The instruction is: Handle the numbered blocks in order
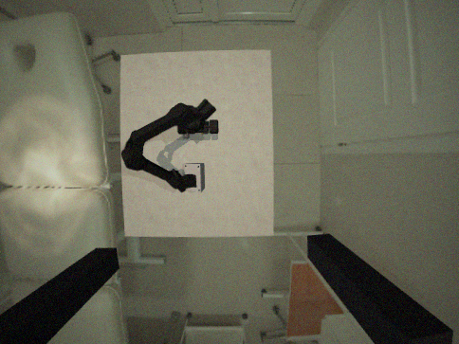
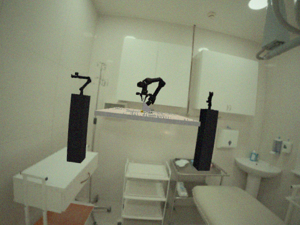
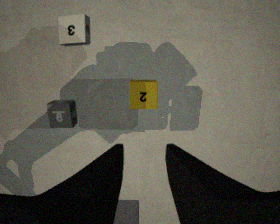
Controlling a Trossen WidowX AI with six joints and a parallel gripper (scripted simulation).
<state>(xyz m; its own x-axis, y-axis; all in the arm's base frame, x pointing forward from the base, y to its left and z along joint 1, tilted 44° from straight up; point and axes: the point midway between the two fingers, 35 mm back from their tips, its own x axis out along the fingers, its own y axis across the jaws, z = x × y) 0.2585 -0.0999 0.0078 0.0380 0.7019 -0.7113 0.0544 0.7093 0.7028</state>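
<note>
The white block is 110 mm below my gripper tip, 90 mm ahead of it and 70 mm to the left of it. From my gripper tip the other things lie so: yellow block: 110 mm below, 10 mm ahead; grey block: 110 mm below, 100 mm to the left, 10 mm behind.
</note>
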